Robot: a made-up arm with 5 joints. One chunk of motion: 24 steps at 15 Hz.
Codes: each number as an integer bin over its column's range. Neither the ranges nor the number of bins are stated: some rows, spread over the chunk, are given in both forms.
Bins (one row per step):
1: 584 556 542 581 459
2: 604 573 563 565 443
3: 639 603 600 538 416
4: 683 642 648 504 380
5: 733 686 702 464 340
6: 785 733 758 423 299
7: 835 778 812 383 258
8: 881 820 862 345 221
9: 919 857 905 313 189
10: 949 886 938 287 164
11: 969 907 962 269 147
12: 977 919 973 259 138
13: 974 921 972 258 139
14: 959 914 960 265 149
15: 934 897 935 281 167
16: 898 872 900 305 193
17: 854 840 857 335 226
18: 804 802 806 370 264
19: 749 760 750 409 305
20: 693 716 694 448 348
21: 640 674 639 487 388
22: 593 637 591 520 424
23: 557 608 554 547 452
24: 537 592 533 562 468
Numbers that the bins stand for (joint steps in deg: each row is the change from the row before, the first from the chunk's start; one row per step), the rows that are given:
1: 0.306 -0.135 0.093 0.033 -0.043
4: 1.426 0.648 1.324 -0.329 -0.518
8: 3.665 2.269 3.809 -1.077 -1.473
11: 4.661 3.062 4.970 -1.434 -1.917
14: 4.548 3.126 4.947 -1.453 -1.905
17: 3.360 2.452 3.751 -1.124 -1.443
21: 0.939 0.940 1.220 -0.409 -0.470
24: -0.226 0.193 -0.011 -0.056 0.011
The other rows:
2: 0.532 0.020 0.337 -0.042 -0.139
3: 0.928 0.293 0.767 -0.169 -0.302
5: 1.991 1.049 1.951 -0.517 -0.758
6: 2.579 1.477 2.602 -0.710 -1.004
7: 3.145 1.887 3.229 -0.898 -1.250
9: 4.095 2.607 4.309 -1.227 -1.665
10: 4.434 2.871 4.692 -1.350 -1.815
12: 4.751 3.171 5.098 -1.481 -1.971
13: 4.717 3.189 5.086 -1.486 -1.965
15: 4.265 2.971 4.657 -1.378 -1.797
16: 3.858 2.743 4.250 -1.265 -1.641
18: 2.794 2.106 3.159 -0.959 -1.214
19: 2.172 1.723 2.509 -0.776 -0.968
20: 1.539 1.322 1.858 -0.592 -0.710
22: 0.408 0.603 0.662 -0.254 -0.253
23: 0.000 0.338 0.233 -0.127 -0.085

